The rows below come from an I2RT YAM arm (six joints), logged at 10 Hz.
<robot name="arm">
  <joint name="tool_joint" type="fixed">
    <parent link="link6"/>
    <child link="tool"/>
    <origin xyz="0 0 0" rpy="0 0 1.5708"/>
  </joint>
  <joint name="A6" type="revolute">
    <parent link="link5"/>
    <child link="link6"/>
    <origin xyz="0.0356 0 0.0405" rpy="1.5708 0 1.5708"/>
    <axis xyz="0 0 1"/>
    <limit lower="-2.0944" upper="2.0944"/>
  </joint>
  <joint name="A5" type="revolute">
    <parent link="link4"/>
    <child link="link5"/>
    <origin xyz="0.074 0.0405 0.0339" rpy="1.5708 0 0"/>
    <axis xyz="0 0 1"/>
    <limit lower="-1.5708" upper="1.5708"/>
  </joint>
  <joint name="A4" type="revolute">
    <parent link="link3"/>
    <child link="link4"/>
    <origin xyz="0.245 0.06 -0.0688"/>
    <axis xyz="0 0 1"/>
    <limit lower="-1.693" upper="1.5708"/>
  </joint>
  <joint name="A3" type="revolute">
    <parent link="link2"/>
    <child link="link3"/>
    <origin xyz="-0.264 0 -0.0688" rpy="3.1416 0 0"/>
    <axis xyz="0 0 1"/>
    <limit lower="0" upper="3.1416"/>
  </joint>
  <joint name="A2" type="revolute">
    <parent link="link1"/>
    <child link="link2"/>
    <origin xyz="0.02 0.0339 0.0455" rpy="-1.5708 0 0"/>
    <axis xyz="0 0 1"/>
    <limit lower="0" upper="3.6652"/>
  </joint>
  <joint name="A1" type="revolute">
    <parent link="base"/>
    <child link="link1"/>
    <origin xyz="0 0 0.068"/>
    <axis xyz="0 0 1"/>
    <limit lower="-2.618" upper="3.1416"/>
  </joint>
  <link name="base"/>
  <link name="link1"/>
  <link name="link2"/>
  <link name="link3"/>
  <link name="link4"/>
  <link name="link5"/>
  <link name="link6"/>
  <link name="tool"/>
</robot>
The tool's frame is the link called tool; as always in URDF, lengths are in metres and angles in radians.
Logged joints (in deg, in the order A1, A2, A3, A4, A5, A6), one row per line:
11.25 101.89 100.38 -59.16 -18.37 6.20
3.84 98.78 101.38 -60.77 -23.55 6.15
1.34 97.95 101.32 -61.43 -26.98 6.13
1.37 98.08 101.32 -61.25 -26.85 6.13
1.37 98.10 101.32 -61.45 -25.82 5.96
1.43 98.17 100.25 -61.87 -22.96 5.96
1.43 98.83 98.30 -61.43 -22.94 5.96
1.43 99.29 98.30 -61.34 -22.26 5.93
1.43 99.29 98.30 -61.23 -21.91 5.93
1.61 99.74 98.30 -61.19 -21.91 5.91
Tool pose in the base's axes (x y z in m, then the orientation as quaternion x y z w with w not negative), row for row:
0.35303 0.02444 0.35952 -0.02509 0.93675 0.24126 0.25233
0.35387 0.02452 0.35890 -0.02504 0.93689 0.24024 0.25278
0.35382 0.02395 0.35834 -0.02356 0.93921 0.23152 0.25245
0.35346 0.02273 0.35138 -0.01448 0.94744 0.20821 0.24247
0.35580 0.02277 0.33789 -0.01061 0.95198 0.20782 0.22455
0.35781 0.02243 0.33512 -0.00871 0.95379 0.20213 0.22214
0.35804 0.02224 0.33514 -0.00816 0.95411 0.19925 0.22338
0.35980 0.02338 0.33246 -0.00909 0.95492 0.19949 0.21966
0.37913 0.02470 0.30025 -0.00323 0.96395 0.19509 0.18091
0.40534 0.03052 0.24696 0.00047 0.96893 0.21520 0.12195
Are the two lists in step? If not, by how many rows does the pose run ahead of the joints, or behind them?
The pose runs 2 rows ahead of the joints: the pose in row i belongs to the joints in row i + 2.
